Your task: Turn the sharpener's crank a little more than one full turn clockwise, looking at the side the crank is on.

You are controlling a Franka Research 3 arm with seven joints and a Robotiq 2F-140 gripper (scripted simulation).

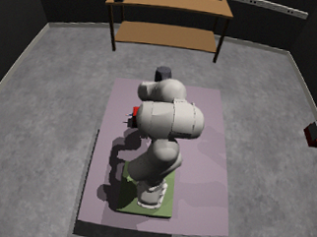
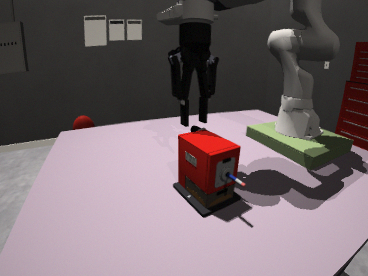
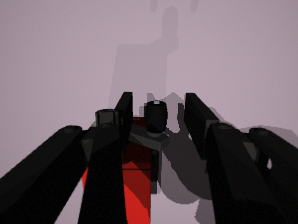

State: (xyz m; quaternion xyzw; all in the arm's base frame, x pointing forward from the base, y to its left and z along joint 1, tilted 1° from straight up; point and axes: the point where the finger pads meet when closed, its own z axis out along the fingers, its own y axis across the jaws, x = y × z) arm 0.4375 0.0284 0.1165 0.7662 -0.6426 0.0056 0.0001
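Right now the black knob is 20 mm to the left of my hand and 50 mm below it.
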